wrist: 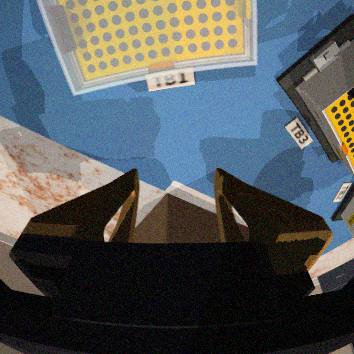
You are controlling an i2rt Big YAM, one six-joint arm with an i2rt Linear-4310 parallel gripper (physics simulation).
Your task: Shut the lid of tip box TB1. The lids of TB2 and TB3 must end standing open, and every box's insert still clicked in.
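Places are measured from the arm's base along level axes (x up, y left, z back), in centimetres.
Pixels of known places: gripper, fingertip midpoint: (176, 176).
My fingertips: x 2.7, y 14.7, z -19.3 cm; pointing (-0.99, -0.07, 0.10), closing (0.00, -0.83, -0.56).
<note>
For each thing: its top centre in the pictures, then the offset to it from my fingertips. "pt": a spot on its surface instead. Level surfaces: height alone.
- Tip box TB1 at its top centre: (149, 25) dx -3.6, dy +5.7, dz -5.9 cm
- dark box TB3 at a spot on its surface: (310, 120) pt dx -10.5, dy -13.4, dz -7.6 cm
- dark box at a spot on its surface: (341, 210) pt dx -10.5, dy -35.6, dz -1.6 cm
- blue mat at its surface level: dx -11.3 cm
- pale marbled surface at its surface level: dx -11.6 cm
- TB3 label at a spot on its surface: (298, 133) pt dx -11.1, dy -14.1, dz -5.5 cm
Tip box TB1 (165, 35) is at the top of the wrist view, cut off by the edge. Its clear lid (115, 81) lies over the yellow insert, down or nearly down; whether it is fully shut I cannot tell. The TB1 label (170, 79) is at its near side. Part of dark box TB3 (310, 120) shows at right, its yellow insert (346, 117) uncovered; how its lid stands is cut off. Another dark box (341, 210) shows at lower right, its label hard to read. My gripper (176, 176) is partly open and empty, apart from TB1 on its label side.
A blue mat (180, 125) lies under the boxes. A pale marbled surface (45, 165) is beyond its edge at left and shows again at lower right. A brown, pale-edged object (170, 215) shows between and below the fingers. The TB3 label (298, 133) is at right.
</note>
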